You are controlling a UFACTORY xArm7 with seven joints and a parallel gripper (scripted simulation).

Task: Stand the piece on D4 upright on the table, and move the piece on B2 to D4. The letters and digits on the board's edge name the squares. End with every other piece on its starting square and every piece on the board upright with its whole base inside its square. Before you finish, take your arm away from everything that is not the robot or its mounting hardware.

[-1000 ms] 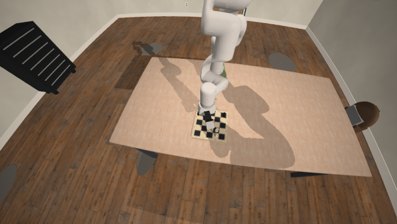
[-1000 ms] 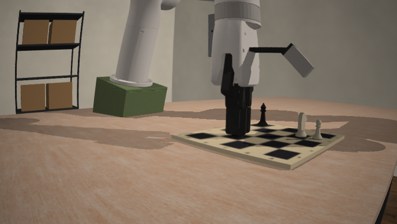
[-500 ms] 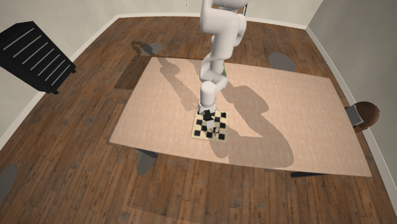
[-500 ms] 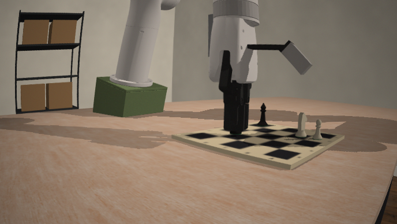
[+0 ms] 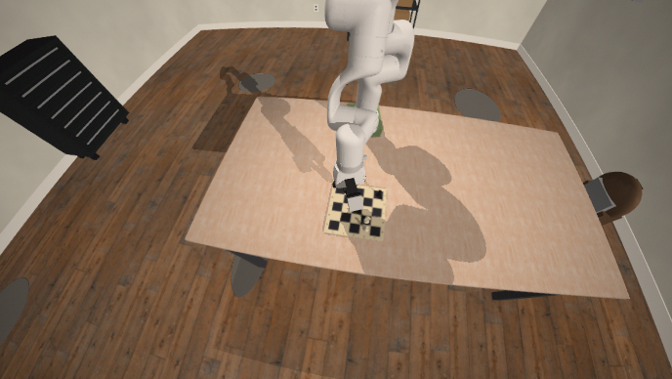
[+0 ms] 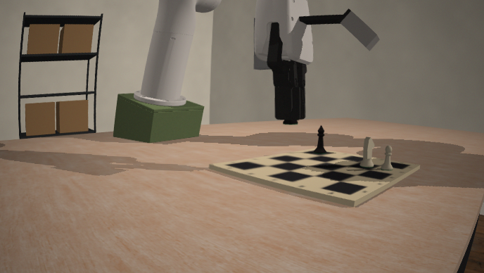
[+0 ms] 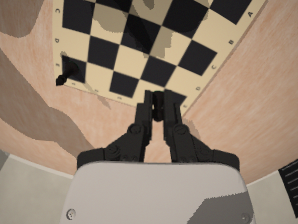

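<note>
Now: the chessboard 3 cm ahead of my hand, 4 cm to the left of it and 8 cm below it. The rest, counted from my hand: white knight (7 cm ahead, 9 cm to the left, 6 cm below); then black pawn (1 cm below); then black bishop (5 cm behind, 11 cm to the left, 6 cm below).
</note>
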